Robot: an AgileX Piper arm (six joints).
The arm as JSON. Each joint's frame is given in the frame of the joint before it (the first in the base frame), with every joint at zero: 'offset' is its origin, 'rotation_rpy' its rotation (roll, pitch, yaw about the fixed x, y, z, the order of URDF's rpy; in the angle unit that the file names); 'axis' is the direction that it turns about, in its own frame. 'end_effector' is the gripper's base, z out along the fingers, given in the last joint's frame.
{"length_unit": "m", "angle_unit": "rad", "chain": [
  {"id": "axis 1", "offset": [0.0, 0.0, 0.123], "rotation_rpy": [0.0, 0.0, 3.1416], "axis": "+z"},
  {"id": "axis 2", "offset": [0.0, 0.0, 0.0], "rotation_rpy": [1.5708, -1.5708, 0.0], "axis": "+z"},
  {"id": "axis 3", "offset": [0.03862, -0.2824, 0.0], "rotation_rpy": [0.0, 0.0, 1.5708], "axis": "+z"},
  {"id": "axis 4", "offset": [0.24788, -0.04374, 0.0], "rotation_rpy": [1.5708, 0.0, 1.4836], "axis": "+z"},
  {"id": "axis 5", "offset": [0.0, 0.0, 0.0], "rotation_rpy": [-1.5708, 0.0, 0.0], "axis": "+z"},
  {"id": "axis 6", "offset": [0.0, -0.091, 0.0], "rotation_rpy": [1.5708, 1.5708, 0.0], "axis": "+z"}
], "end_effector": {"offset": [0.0, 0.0, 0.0], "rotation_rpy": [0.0, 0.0, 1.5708]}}
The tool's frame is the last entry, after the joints.
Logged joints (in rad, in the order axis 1, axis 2, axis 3, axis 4, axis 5, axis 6), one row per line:
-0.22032 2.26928 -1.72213 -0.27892 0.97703 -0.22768
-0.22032 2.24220 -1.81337 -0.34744 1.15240 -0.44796
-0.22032 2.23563 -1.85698 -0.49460 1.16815 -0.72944
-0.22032 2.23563 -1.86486 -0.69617 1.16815 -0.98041
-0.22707 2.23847 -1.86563 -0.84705 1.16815 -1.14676
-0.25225 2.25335 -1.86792 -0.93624 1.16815 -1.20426
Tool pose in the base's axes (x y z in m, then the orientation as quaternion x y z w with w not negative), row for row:
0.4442 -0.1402 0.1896 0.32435 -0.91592 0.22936 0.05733
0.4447 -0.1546 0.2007 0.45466 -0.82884 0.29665 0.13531
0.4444 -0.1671 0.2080 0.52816 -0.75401 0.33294 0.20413
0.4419 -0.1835 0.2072 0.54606 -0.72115 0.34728 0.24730
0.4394 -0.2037 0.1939 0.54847 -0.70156 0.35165 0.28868
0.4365 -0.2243 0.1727 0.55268 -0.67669 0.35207 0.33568
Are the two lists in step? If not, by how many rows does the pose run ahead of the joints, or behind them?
The pose runs 2 rows ahead of the joints: the pose in row i belongs to the joints in row i + 2.
